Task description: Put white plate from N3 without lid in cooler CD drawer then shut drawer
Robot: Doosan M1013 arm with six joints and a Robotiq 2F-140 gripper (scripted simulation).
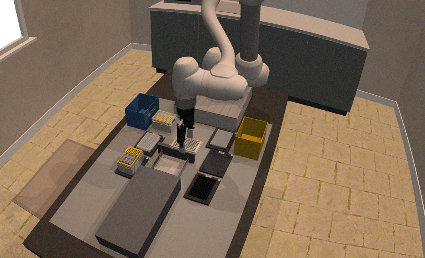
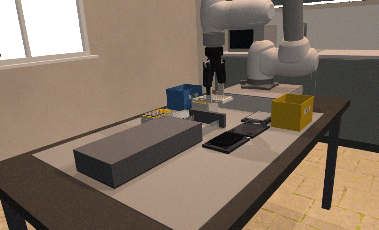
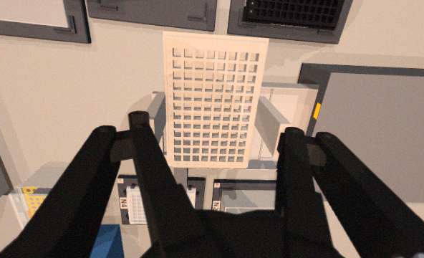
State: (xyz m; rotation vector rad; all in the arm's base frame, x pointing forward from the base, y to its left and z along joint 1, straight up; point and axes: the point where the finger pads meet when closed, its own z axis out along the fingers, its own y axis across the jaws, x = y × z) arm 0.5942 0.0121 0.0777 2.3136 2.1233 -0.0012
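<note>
Now: the drawer 70 mm ahead of my hand, 80 mm to the right of it and 140 mm below it. Also, from my hand: white plate (20 mm below); black plate (120 mm ahead, 110 mm to the left, 150 mm below); flat cover (230 mm behind, 120 mm to the left, 150 mm below).
</note>
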